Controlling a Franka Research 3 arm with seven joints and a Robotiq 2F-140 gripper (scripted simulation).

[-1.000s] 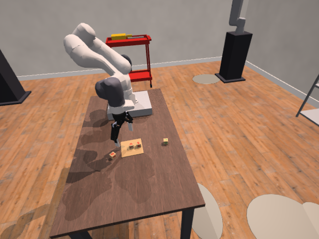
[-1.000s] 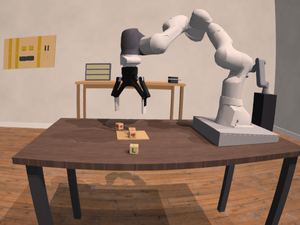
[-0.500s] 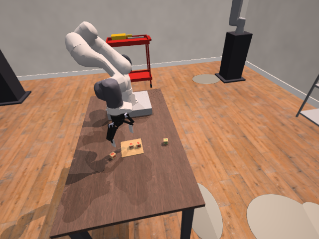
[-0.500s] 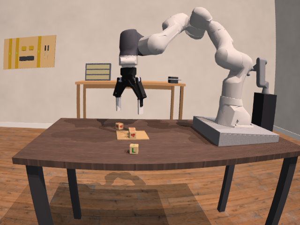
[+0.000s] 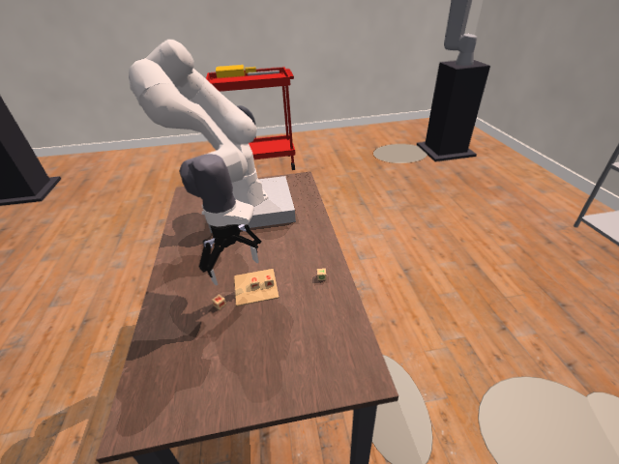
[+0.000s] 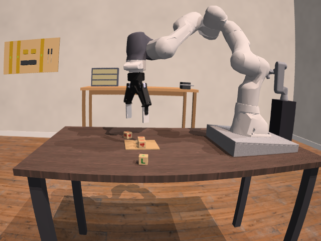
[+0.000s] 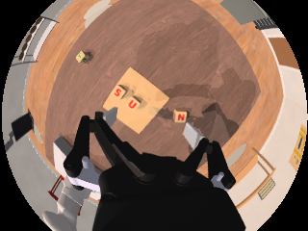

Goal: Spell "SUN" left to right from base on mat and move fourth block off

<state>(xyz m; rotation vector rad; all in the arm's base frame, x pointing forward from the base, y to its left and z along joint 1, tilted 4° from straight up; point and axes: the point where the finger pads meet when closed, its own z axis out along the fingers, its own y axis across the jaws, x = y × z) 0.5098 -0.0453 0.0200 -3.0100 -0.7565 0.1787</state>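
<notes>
Right now my hand is 40 mm short of the N block, 70 mm to the left of it and 90 mm above it. From my hand the other things lie so: mat 20 mm behind, 50 mm to the left, 110 mm below; then S block 20 mm behind, 100 mm to the left, 90 mm below; then U block 20 mm behind, 50 mm to the left, 90 mm below.
</notes>
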